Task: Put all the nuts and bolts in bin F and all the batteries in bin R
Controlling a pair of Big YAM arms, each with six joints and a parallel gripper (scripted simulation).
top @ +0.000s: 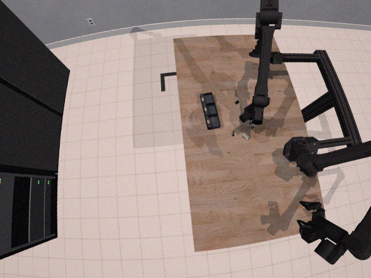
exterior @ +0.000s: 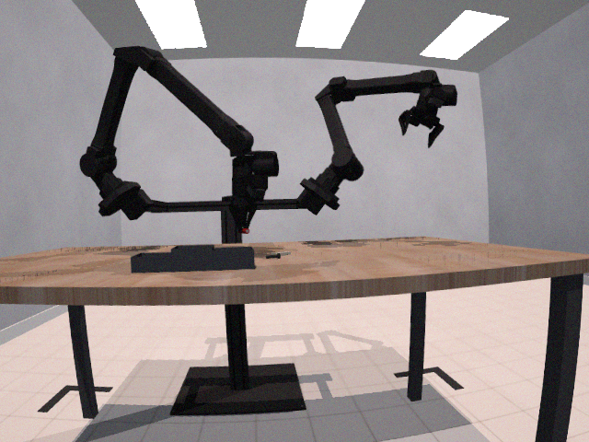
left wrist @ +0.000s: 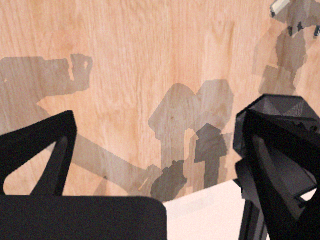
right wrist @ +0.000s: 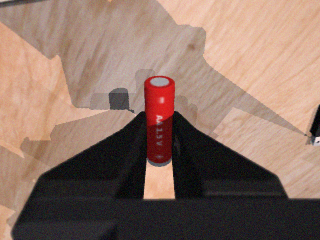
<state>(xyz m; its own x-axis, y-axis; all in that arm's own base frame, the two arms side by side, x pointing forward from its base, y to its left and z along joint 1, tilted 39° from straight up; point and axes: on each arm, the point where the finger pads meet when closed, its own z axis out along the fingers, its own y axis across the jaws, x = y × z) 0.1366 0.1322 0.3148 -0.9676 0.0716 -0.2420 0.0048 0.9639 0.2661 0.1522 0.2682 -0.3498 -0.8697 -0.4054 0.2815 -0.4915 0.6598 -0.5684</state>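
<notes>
Right now the black three-compartment bin row is 22 cm ahead of my right hand, 11 cm to the right of it and 5 cm below it. From my right hand the other things lie so: beige block: 3 cm ahead, 10 cm to the left, 7 cm below; silver piece: 6 cm behind, 5 cm to the right, 6 cm below; red battery: right at my right hand.
</notes>
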